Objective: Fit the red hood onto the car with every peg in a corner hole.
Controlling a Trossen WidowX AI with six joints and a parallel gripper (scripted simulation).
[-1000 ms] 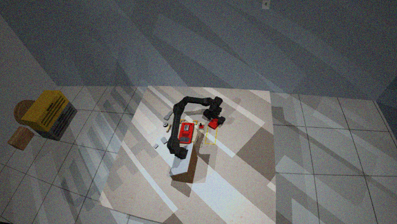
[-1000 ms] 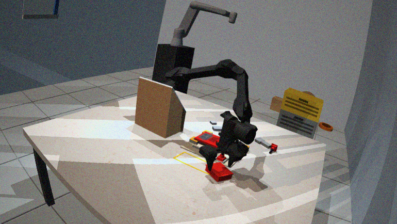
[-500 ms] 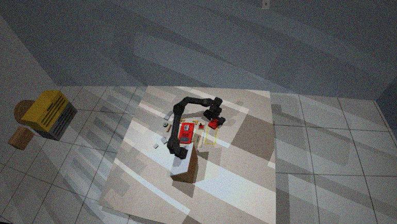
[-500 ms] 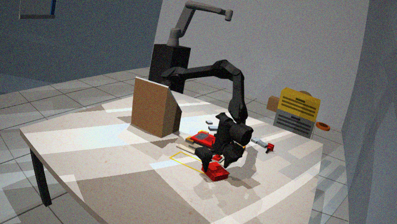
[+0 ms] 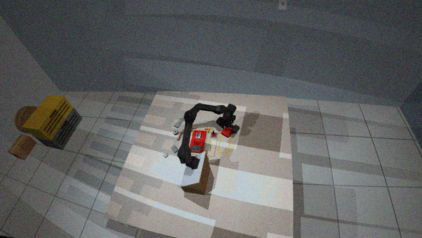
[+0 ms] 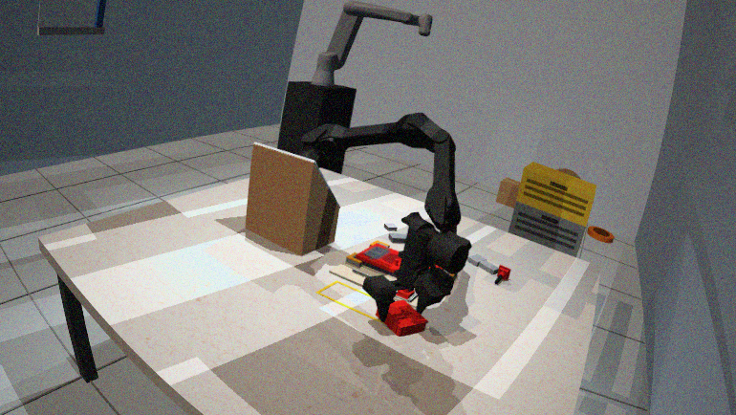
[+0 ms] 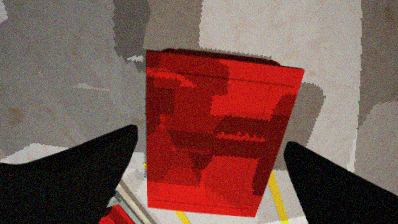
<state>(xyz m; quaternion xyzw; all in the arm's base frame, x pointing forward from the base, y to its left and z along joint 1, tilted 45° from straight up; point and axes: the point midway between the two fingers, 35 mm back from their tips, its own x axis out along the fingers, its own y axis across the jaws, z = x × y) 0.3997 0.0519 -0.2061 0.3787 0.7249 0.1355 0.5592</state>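
Right now my gripper tip is 10 cm past the engine block, 22 cm to the right of it and 1 cm below it. Round my gripper tip: tan block (13 cm behind, 38 cm to the left); then hood (right at my gripper tip); then jig (12 cm behind, 20 cm to the left).
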